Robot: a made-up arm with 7 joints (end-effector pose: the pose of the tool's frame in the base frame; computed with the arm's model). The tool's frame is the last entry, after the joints. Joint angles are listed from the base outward.
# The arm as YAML. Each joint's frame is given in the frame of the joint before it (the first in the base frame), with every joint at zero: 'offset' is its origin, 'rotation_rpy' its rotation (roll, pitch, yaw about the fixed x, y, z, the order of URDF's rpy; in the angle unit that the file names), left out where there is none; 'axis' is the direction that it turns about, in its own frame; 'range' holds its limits. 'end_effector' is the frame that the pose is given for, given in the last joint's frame.
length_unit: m
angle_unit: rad
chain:
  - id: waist
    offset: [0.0, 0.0, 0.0]
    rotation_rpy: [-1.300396, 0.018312, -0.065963]
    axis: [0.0, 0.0, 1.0]
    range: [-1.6, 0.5]
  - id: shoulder
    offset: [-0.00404, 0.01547, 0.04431]
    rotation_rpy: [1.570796, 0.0, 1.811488]
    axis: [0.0, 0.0, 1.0]
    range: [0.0, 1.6]
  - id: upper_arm
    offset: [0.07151, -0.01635, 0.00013]
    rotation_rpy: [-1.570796, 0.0, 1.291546]
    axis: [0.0, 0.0, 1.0]
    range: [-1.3, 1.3]
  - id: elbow
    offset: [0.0, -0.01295, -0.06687]
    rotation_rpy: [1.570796, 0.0, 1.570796]
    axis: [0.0, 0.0, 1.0]
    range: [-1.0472, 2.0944]
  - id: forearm
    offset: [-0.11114, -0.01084, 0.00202]
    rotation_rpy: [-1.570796, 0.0, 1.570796]
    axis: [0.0, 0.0, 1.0]
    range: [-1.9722, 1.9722]
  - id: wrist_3
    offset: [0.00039, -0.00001, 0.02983]
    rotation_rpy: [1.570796, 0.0, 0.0]
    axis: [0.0, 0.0, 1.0]
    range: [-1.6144, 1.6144]
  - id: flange
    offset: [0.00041, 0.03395, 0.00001]
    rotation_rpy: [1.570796, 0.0, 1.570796]
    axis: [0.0, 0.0, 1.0]
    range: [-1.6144, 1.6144]
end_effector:
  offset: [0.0, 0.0, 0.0]
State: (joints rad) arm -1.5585 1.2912 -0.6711 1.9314 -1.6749 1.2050 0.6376
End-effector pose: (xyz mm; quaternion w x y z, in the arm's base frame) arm 155.8 293.4 -15.1 0.5710 -0.4303 0.4637 0.5232
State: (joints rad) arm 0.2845 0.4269 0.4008 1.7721 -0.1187 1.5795 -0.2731
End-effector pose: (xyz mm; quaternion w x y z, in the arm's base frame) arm -184.5 132.6 -191.9 0.2578 0.3683 -0.8438 -0.2930
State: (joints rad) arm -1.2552 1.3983 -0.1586 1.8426 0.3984 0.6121 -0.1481
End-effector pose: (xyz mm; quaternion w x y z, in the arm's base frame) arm 97.2 333.2 -26.3 0.5670 0.1974 0.6060 0.5218
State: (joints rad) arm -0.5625 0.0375 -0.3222 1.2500 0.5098 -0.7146 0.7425
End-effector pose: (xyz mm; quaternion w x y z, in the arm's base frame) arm 153.4 7.4 -267.0 0.9624 0.2682 -0.0107 -0.0424
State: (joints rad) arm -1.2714 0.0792 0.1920 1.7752 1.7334 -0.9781 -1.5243
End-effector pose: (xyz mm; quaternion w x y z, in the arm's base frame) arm 237.0 -8.5 -187.1 0.0003 -0.4096 -0.2633 0.8735
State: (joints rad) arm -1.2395 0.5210 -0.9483 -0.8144 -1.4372 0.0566 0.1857
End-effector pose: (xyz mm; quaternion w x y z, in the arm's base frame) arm 93.0 -71.4 17.5 0.6222 -0.1933 -0.0566 -0.7565
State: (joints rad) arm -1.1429 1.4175 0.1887 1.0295 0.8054 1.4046 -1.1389
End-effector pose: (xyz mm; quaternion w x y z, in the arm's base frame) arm 131.7 304.0 65.3 0.7376 -0.0870 0.5186 0.4235
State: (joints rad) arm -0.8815 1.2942 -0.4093 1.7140 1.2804 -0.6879 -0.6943
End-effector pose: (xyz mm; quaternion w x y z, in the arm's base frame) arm 112.3 324.3 -75.9 0.3426 0.5116 0.7135 -0.3345
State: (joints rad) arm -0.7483 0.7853 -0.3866 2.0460 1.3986 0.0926 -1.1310
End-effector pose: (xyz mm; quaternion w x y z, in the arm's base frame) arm 76.3 273.1 -188.0 0.0664 0.2111 0.9340 -0.2806
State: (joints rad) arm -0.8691 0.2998 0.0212 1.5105 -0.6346 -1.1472 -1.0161
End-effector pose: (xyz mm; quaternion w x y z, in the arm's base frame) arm 215.6 120.2 -203.9 0.9499 0.0442 -0.1530 -0.2688
